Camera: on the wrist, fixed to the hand. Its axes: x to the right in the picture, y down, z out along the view.
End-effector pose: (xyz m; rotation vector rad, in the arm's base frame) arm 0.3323 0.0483 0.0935 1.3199 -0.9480 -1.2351
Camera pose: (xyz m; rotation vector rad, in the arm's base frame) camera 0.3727 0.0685 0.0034 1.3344 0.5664 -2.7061
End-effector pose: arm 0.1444 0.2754 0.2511 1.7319 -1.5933 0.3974
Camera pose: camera 0.2401 0.3060 0.2589 2.0419 -0.0159 -1.0398
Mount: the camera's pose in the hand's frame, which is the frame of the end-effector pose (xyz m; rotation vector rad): 0.0005 -0.0874 -0.0502 -0.5395 -0.3443 -1.6328
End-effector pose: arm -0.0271 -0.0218 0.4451 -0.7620 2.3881 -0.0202
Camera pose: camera -0.0107 -0.1032 0.5022 -2.4549 0.8843 0.0794
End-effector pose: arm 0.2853 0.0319 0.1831 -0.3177 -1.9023 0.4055
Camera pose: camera 0.3297 -0.0406 0.2372 1.0107 -1.9281 -1.1962
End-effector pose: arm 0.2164 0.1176 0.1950 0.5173 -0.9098 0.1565
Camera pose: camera 0.2825 0.0664 0.1386 0.6392 -0.5773 -1.6470
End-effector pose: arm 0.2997 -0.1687 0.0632 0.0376 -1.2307 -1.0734
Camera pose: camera 0.2825 -0.2415 -0.0043 0.5274 -1.0240 -2.8882
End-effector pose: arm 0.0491 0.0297 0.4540 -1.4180 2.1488 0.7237
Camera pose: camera 0.1255 -0.0321 0.4764 -2.3626 0.0876 0.6932
